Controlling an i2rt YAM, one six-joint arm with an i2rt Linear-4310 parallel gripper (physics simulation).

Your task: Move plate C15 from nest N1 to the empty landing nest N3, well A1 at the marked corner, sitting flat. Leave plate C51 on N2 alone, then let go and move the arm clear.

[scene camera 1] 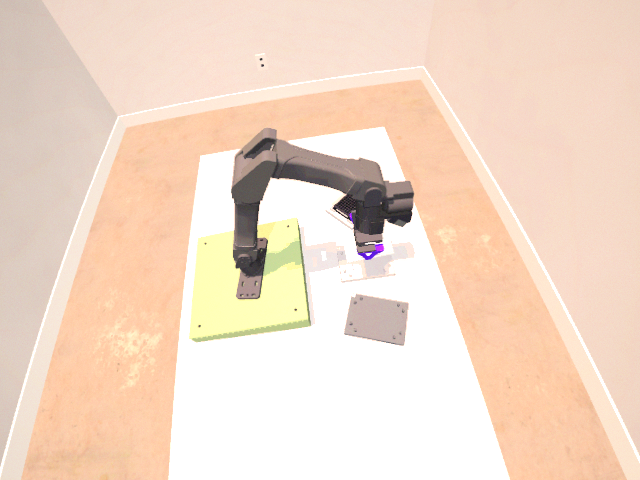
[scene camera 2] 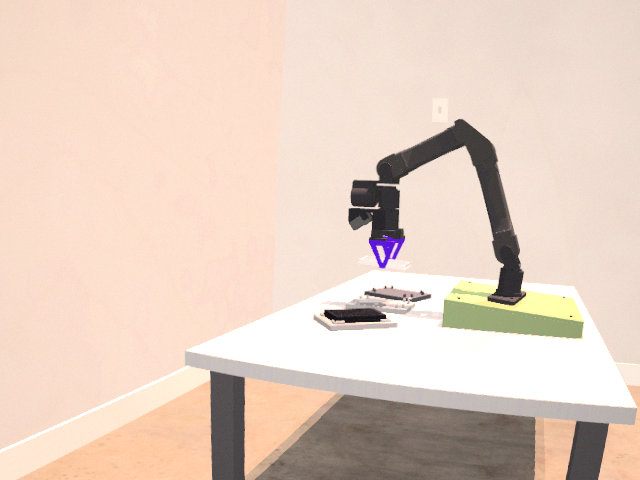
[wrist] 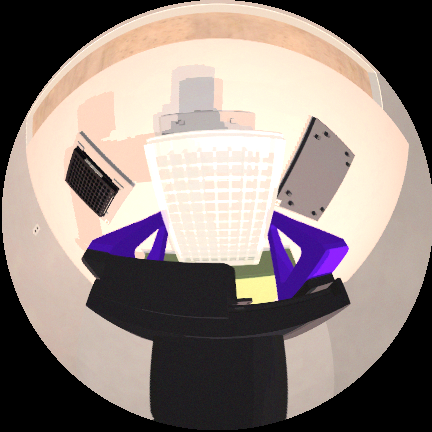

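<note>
My gripper (scene camera 1: 368,254) (scene camera 2: 388,262) (wrist: 217,214) is shut on the clear plate C15 (scene camera 2: 403,264) (wrist: 220,190), its purple fingers on two opposite sides. The plate is held roughly level in the air, above a pale nest with small posts (scene camera 1: 351,271) (scene camera 2: 382,304) (wrist: 242,120), and hides part of it in the wrist view. A black plate, C51 (scene camera 1: 342,206) (scene camera 2: 355,314) (wrist: 92,182), sits on another pale nest (scene camera 2: 361,325) (wrist: 124,187). A grey nest (scene camera 1: 376,319) (scene camera 2: 398,293) (wrist: 320,170) holds no plate. Nest labels and the well A1 mark are not readable.
The arm stands on a yellow-green base block (scene camera 1: 222,289) (scene camera 2: 516,322) on the white table (scene camera 1: 330,413) (scene camera 2: 465,372). In the wrist view, the black plate's nest is to the left of the held plate and the grey nest to its right. Walls stand beyond the table.
</note>
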